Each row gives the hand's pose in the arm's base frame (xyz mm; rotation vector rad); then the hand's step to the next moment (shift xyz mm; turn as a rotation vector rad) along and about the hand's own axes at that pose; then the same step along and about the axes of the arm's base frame.
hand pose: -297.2 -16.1 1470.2 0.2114 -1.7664 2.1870
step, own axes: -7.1 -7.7 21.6 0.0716 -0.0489 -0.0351
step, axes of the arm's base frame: 7.4 -20.7 9.7 -0.0476 0.0541 0.0596
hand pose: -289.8 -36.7 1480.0 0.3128 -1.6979 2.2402
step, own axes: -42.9 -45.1 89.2 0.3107 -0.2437 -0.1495
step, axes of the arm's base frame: 55.4 -79.5 49.4 -0.1950 0.2399 0.2876
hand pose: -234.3 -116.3 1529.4 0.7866 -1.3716 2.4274
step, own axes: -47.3 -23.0 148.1 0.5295 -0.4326 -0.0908
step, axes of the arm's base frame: 98.9 -111.0 51.0 -0.2697 0.2789 0.5703
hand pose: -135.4 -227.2 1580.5 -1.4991 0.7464 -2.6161
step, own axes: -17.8 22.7 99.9 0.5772 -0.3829 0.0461
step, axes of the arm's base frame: 87.0 -54.1 18.0 -0.1928 0.1695 0.6450
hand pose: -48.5 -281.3 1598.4 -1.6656 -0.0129 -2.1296
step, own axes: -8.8 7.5 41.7 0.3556 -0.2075 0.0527
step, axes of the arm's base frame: 42.6 7.3 1.5 -0.0867 0.0853 0.3969
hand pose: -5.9 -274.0 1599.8 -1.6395 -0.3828 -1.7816
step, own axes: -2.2 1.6 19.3 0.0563 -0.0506 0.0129
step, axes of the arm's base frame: 15.7 11.5 0.7 -0.0218 0.0293 0.0676
